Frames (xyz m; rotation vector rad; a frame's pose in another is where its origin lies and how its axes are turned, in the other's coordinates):
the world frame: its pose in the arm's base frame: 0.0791 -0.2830 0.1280 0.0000 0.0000 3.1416
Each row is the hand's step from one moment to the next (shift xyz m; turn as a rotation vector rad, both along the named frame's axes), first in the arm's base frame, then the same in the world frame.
Working: the arm's base frame: its pose in the world frame: 0.0791 -0.2830 -0.1280 0.0000 0.0000 3.1416

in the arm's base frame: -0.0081 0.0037 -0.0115 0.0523 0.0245 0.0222
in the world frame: 0.0081 -0.0037 -0.0115 -0.0523 -0.0245 0.0222
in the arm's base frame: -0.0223 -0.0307 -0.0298 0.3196 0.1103 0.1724
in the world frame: 0.0223 0.0307 -0.0298 -0.3196 -0.1103 0.1724
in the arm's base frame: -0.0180 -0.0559 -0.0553 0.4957 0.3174 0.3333
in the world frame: 0.0180 0.0559 -0.0553 -0.4957 -0.3174 0.3333
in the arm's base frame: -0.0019 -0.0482 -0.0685 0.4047 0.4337 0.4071
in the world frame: 0.0019 0.0482 -0.0685 -0.4047 -0.4337 0.4071
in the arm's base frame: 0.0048 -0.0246 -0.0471 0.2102 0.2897 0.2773
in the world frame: -0.0048 0.0246 -0.0471 -0.2102 -0.2897 0.2773
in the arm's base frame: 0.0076 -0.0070 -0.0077 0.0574 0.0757 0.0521
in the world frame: -0.0076 0.0070 -0.0077 -0.0574 -0.0757 0.0521
